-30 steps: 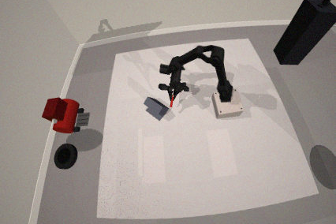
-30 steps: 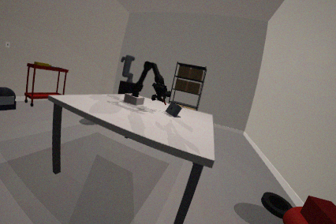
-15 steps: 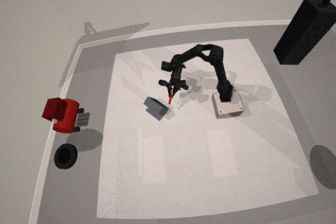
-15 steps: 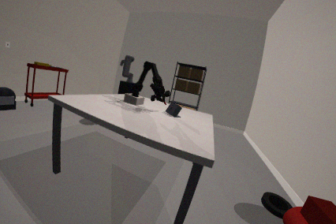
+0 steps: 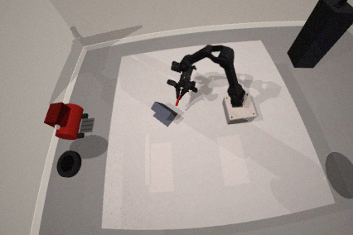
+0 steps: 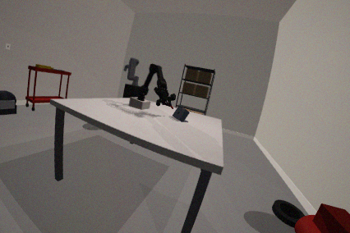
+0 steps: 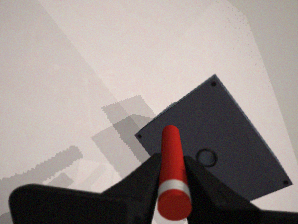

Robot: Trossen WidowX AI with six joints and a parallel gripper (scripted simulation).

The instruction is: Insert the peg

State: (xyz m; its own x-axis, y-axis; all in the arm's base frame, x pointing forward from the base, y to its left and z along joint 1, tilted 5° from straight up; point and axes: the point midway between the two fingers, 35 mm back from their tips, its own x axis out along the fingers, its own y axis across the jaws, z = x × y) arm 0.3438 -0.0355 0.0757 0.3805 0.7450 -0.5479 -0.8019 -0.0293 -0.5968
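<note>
Right now the sloped panel is 9 cm ahead of my gripper tip, 6 cm below it and 5 cm to the left of it. Round my gripper tip: red round peg: 1 cm to the right, 1 cm behind, 1 cm above.
</note>
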